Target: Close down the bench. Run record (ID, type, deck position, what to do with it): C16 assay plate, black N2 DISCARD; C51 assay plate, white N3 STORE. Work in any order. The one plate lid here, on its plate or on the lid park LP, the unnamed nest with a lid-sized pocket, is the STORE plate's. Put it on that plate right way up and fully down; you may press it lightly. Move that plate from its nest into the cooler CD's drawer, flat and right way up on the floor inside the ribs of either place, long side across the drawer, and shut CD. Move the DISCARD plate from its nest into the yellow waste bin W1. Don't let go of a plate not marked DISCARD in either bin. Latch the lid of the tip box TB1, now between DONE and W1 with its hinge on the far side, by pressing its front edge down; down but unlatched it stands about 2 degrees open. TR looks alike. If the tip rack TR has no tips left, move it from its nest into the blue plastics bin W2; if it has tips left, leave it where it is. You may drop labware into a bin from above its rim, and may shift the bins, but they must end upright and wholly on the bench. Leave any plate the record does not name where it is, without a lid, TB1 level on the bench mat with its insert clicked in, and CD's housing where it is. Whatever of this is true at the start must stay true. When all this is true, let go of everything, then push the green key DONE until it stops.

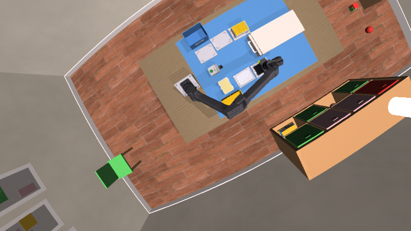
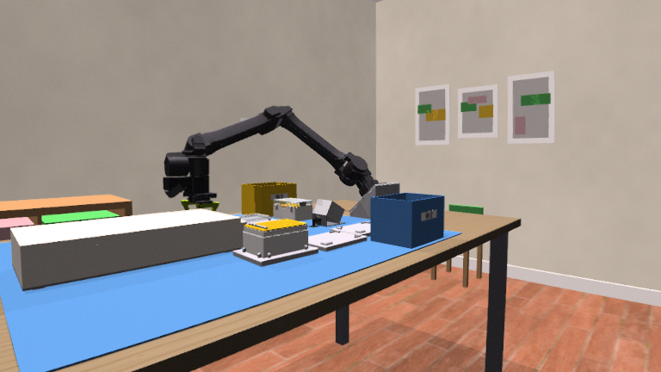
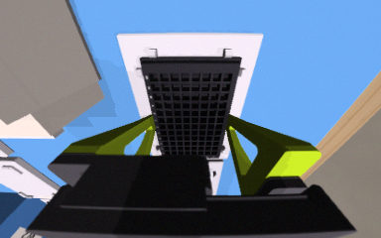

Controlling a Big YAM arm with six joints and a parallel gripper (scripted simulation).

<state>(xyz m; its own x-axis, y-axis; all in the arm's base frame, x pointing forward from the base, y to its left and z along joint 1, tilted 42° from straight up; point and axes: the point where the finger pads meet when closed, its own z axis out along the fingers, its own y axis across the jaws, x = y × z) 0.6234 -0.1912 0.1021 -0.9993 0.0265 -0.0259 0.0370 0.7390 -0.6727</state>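
Right now my hand is 1 cm above the black plate. Round my hand: plate lid (19 cm to the left, 12 cm ahead); nest (2 cm below); white plate (19 cm to the left, 12 cm ahead, 1 cm below).
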